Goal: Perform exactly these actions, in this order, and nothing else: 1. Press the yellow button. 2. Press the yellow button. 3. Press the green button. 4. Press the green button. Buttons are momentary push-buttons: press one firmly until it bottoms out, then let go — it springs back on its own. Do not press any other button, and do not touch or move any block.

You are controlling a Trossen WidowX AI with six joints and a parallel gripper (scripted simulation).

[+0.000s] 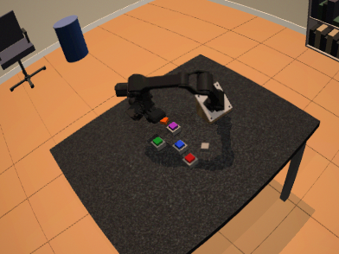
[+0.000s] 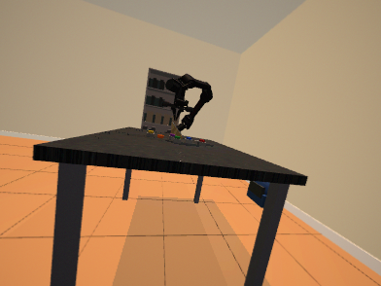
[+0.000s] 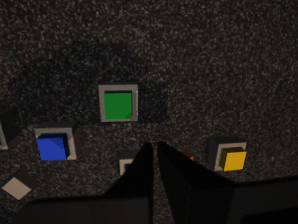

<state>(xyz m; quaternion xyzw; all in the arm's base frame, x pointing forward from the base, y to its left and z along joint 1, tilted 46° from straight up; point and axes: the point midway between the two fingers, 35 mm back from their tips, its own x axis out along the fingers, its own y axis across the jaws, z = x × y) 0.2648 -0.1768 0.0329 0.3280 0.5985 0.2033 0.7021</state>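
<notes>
Right now the green button is 10 cm below my gripper tip, 3 cm to the left of it and 1 cm ahead of it. Also, from my gripper tip: orange block: 12 cm below, 12 cm behind, 6 cm to the right; purple button: 10 cm below, 10 cm behind, 2 cm to the left; blue button: 12 cm to the left, 10 cm below, 4 cm behind.
</notes>
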